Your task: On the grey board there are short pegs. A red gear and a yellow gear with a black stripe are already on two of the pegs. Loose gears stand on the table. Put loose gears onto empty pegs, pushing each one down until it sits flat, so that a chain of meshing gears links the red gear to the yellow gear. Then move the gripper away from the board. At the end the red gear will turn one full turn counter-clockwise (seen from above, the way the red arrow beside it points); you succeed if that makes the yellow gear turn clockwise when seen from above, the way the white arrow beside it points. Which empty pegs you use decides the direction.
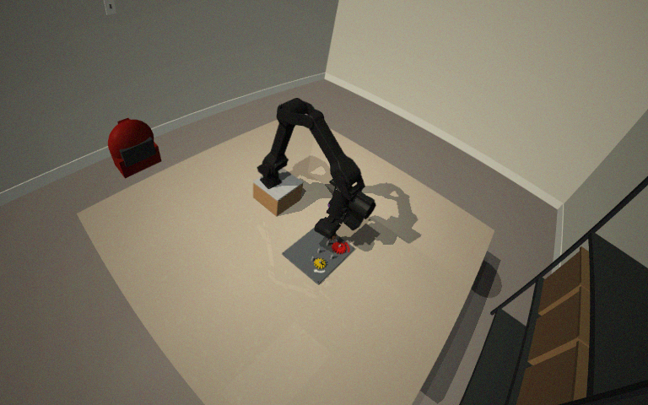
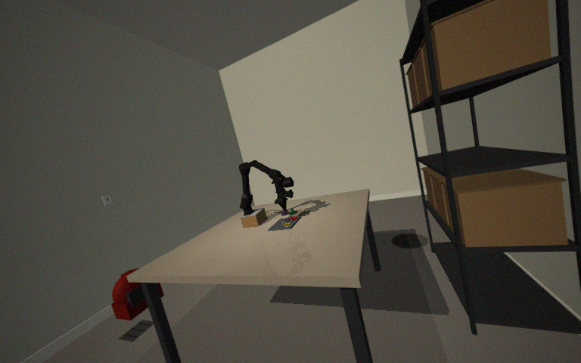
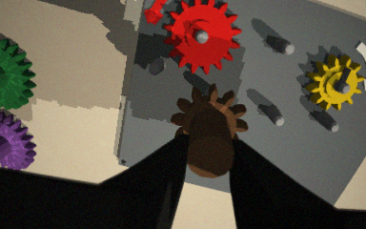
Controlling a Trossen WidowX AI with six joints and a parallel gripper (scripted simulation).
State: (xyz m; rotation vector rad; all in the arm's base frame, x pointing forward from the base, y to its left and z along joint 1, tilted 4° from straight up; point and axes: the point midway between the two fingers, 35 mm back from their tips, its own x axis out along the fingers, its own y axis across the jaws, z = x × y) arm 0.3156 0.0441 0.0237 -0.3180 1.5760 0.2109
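The green gear is 6 cm behind my gripper tip, 17 cm to the left of it and 7 cm below it. Round my gripper tip: yellow gear: 5 cm ahead, 8 cm to the right, 7 cm below; red arrow: 5 cm ahead, 5 cm to the left, 8 cm below; brown gear: 1 cm below.
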